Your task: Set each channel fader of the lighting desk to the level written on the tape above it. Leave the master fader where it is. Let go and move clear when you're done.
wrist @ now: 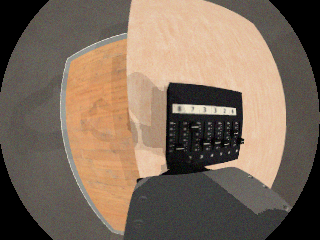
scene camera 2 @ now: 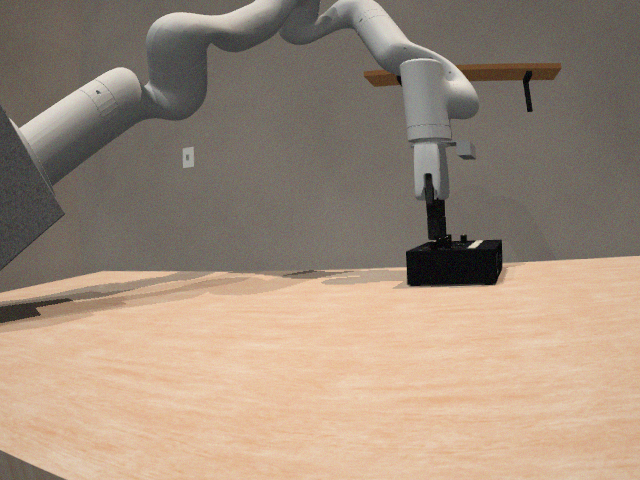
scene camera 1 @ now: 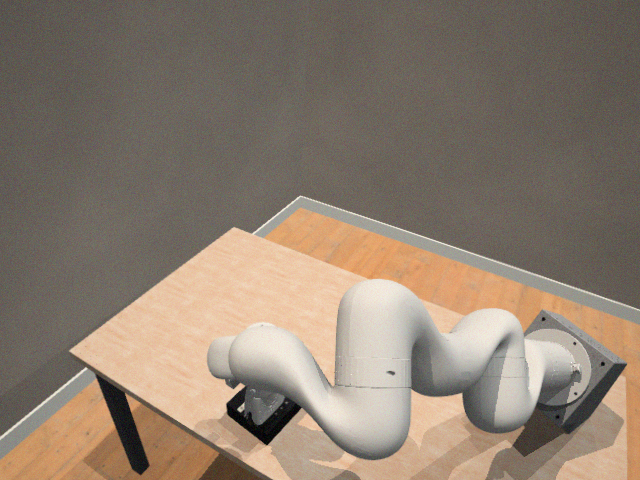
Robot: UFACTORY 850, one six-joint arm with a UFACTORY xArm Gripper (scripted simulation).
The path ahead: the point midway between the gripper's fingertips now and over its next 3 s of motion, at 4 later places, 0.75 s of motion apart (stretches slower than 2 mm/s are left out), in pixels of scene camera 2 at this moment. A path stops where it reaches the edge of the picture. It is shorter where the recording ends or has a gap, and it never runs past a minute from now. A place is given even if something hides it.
My gripper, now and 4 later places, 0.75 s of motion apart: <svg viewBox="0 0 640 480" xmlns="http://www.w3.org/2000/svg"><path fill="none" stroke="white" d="M437 239L443 239L448 239L452 239L449 238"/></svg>
